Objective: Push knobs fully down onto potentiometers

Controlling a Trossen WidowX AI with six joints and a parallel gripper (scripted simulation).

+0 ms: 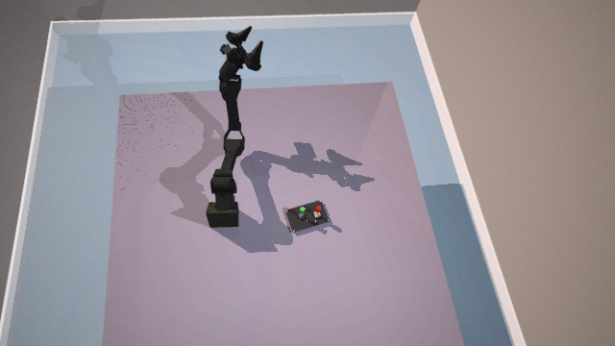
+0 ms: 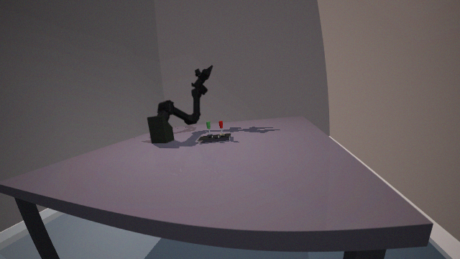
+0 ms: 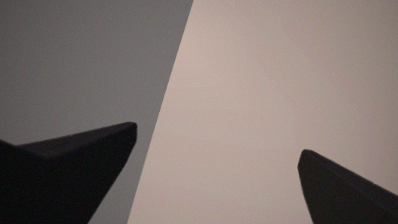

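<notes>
The green knob lies 7 cm ahead of my gripper tip, 57 cm to the right of it and 40 cm below it. Round my gripper tip: red knob: 13 cm ahead, 58 cm to the right, 40 cm below.
</notes>
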